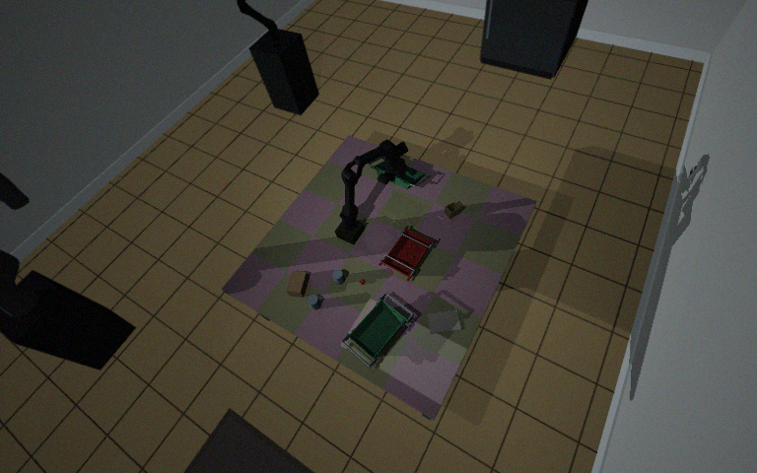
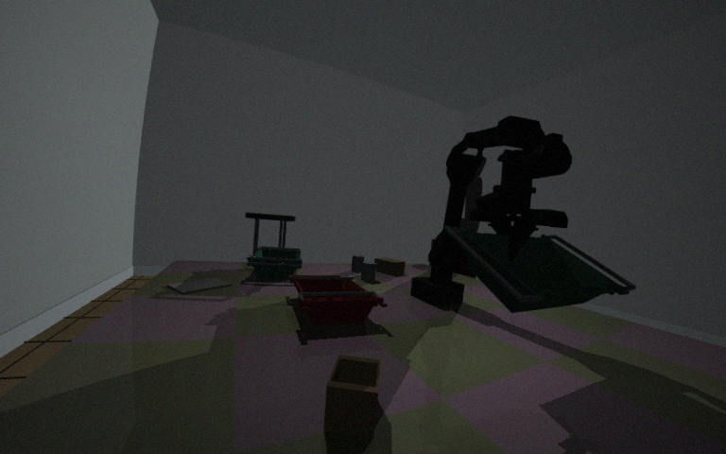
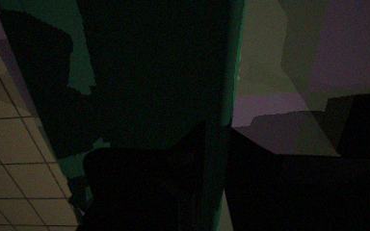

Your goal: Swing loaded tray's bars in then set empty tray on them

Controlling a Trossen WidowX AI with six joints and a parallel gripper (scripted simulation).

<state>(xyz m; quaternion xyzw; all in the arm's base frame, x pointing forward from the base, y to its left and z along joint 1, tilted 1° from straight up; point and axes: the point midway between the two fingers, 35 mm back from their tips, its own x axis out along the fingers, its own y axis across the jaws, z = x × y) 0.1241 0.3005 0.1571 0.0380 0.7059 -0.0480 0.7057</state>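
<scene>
The green tray lies 10 mm ahead of my gripper tip and 70 mm to the left of it. Also, from my gripper tip: tan open box 350 mm ahead, 50 mm to the left, 160 mm below.
</scene>
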